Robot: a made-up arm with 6 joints.
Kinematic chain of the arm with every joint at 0, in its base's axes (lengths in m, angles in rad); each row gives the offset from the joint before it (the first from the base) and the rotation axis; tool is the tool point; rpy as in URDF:
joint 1: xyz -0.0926 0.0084 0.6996 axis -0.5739 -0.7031 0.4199
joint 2: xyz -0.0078 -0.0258 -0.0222 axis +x
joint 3: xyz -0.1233 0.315 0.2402 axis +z
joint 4: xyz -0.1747 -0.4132 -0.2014 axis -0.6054 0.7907 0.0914
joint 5: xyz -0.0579 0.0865 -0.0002 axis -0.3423 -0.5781 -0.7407
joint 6: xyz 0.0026 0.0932 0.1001 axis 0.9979 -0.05 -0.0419
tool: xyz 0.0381 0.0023 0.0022 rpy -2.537 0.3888 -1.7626
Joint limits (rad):
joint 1: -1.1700..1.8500
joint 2: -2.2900..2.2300
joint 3: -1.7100..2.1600
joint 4: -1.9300..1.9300
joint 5: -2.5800..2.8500
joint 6: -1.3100..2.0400
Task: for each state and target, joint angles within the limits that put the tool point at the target. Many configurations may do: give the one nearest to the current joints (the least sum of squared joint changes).
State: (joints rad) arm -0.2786 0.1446 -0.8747 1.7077 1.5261 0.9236
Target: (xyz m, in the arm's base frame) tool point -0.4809 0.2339 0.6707
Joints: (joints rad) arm -0.1453 -0.2498 -0.5969 1.1399 1.5531 0.8761
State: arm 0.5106 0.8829 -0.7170 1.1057 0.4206 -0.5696
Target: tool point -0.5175 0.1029 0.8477
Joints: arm 0.1640 1.0007 -0.6749 0.9953 0.4160 -0.5625
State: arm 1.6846 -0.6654 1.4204 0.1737 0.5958 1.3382
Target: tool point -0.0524 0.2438 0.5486
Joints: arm 1.7544 -0.4438 1.9322 -0.0045 0.5971 1.3374
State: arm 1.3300 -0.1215 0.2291 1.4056 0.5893 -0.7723
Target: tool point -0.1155 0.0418 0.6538
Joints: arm 1.2267 -0.1949 1.1306 0.6919 0.6182 -0.7251
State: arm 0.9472 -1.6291 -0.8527 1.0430 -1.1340 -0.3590
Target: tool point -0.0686 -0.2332 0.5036
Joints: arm 1.6186 -1.5771 0.0718 0.6133 -1.2218 -0.3163
